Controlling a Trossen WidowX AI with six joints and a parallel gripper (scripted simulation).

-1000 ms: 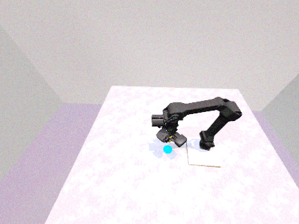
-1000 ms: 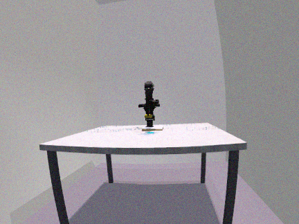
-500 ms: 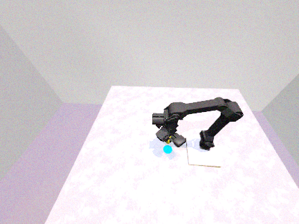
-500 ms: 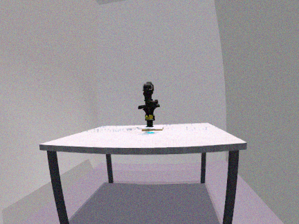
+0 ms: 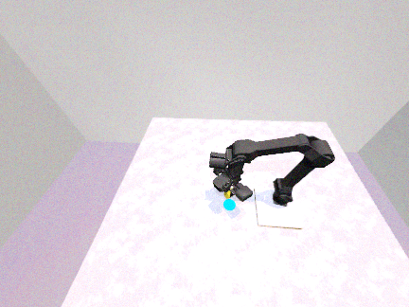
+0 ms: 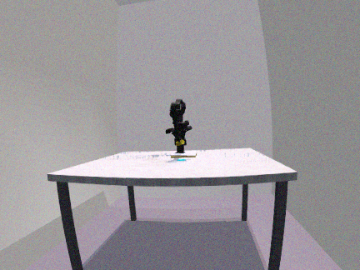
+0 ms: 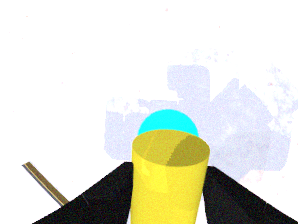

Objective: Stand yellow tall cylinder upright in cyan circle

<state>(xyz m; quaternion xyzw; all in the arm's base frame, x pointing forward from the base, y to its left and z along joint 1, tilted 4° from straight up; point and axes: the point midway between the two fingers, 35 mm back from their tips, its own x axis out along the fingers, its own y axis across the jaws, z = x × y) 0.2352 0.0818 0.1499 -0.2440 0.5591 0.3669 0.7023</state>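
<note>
Now: gripper tip 1 cm past the cyan circle, 1 cm to the left of it and 13 cm above it. From my gripper tip the other things lie so: yellow tall cylinder 1 cm behind, 2 cm to the right, 1 cm below.
</note>
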